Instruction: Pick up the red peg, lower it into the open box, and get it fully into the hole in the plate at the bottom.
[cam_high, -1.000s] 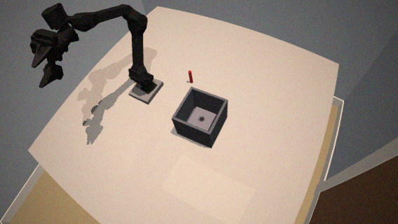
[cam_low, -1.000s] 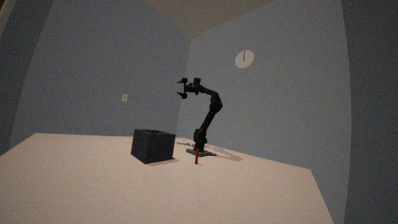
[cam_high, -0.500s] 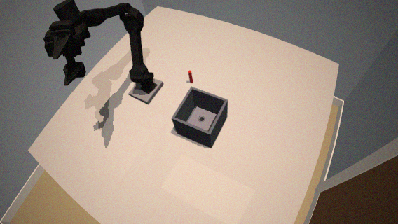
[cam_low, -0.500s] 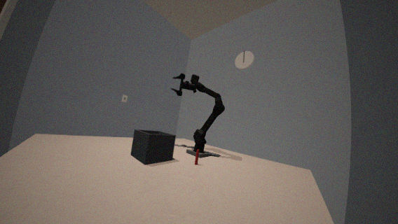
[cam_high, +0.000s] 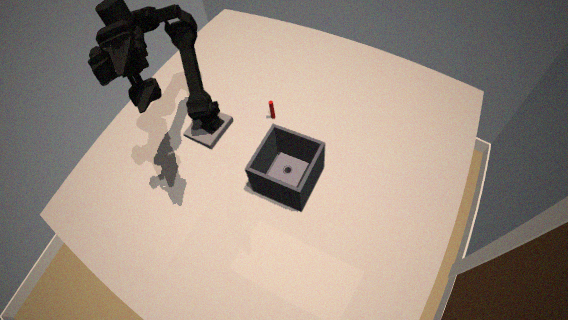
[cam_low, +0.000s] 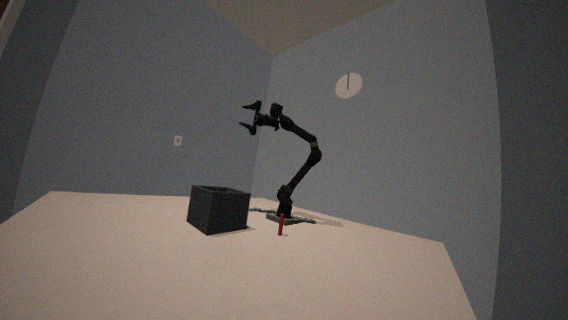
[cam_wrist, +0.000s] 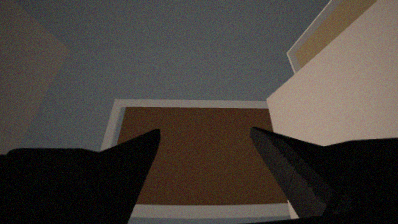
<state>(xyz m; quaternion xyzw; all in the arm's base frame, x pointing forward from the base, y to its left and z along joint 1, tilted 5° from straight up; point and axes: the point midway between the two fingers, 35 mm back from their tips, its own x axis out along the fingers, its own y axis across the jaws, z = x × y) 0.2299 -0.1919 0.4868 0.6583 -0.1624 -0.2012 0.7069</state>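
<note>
Right now my gripper tip is 480 mm above the red peg, 370 mm to the right of it and 80 mm past it. From my gripper tip the other things lie so: light plate 480 mm below, 220 mm to the left, 110 mm ahead.
</note>
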